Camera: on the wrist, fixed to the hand. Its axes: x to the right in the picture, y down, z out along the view.
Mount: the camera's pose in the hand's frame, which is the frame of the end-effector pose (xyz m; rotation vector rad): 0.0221 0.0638 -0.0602 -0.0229 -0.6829 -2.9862
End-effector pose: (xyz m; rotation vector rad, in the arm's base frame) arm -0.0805 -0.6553 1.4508 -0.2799 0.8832 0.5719
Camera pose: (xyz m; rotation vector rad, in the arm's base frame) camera -0.1452 -0.6229 1.3965 -0.9151 -0.7770 -2.0064
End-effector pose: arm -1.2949 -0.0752 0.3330 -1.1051 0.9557 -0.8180
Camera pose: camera -1.3377 -0.0998 0.2572 1.4201 1.6653 1.5189
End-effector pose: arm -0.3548 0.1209 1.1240 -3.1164 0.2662 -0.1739
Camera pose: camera -0.3506 0.0543 1.1851 0.4102 2.9564 -0.6599
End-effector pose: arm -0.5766 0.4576 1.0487 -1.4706 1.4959 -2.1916
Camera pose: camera -0.6589 0.4525 1.0115 1.5326 1.0662 -0.0715
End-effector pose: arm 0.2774 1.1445 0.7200 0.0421 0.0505 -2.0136
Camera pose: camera 0.3260 1.1005 0.6577 0.4555 0.2032 1.1961
